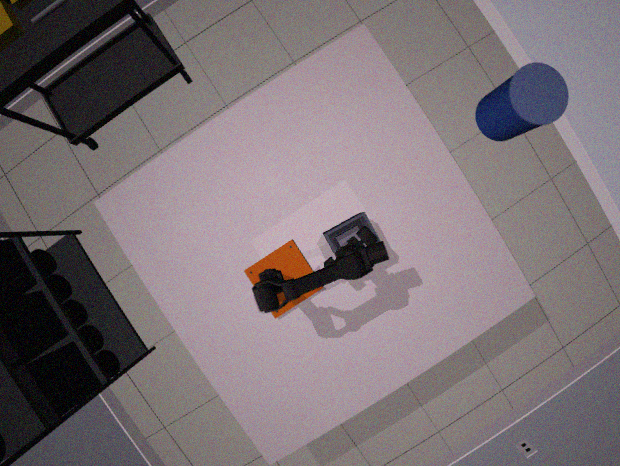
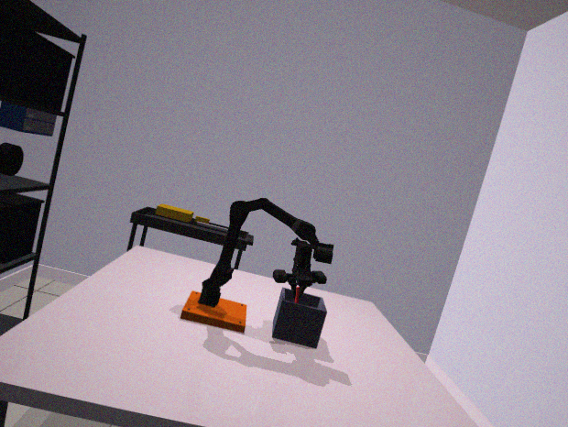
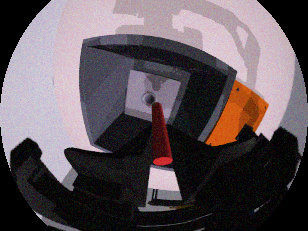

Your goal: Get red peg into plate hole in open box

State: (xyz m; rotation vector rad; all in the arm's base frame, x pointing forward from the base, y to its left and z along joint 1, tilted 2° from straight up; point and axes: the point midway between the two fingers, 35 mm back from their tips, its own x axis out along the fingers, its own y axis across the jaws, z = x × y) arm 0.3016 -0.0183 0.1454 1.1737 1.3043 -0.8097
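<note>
Now: gripper tip 20 mm short of the plate and 90 mm above it. The rest, counted from my gripper tip: red peg 10 mm to the right.
</note>
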